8 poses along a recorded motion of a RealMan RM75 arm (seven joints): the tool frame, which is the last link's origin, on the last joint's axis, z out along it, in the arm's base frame.
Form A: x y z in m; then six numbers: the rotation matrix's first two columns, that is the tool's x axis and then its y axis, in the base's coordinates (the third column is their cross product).
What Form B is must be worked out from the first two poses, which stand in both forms.
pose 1, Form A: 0.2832, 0.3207, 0.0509, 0.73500, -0.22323, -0.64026, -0.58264, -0.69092, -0.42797
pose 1, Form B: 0.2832, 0.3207, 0.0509, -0.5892, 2.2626, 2.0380
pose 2, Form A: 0.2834, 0.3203, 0.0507, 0.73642, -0.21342, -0.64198, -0.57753, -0.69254, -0.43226
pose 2, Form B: 0.2834, 0.3203, 0.0507, -0.5926, 2.2565, 2.0435
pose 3, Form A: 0.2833, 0.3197, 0.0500, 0.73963, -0.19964, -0.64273, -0.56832, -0.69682, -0.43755
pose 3, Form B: 0.2833, 0.3197, 0.0500, -0.5977, 2.2509, 2.0529
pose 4, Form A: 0.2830, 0.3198, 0.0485, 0.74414, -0.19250, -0.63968, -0.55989, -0.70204, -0.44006
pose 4, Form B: 0.2830, 0.3198, 0.0485, -0.6026, 2.2526, 2.0593
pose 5, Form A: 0.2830, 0.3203, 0.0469, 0.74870, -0.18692, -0.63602, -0.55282, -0.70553, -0.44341
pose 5, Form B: 0.2830, 0.3203, 0.0469, -0.6088, 2.2544, 2.0622
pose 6, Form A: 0.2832, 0.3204, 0.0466, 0.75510, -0.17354, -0.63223, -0.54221, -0.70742, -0.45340
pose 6, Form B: 0.2832, 0.3204, 0.0466, -0.6221, 2.2501, 2.0643
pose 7, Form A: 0.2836, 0.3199, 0.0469, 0.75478, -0.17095, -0.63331, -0.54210, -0.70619, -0.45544
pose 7, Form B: 0.2836, 0.3199, 0.0469, -0.6235, 2.2468, 2.0641
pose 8, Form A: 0.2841, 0.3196, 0.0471, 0.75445, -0.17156, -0.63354, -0.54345, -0.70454, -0.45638
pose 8, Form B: 0.2841, 0.3196, 0.0471, -0.6243, 2.2456, 2.0617
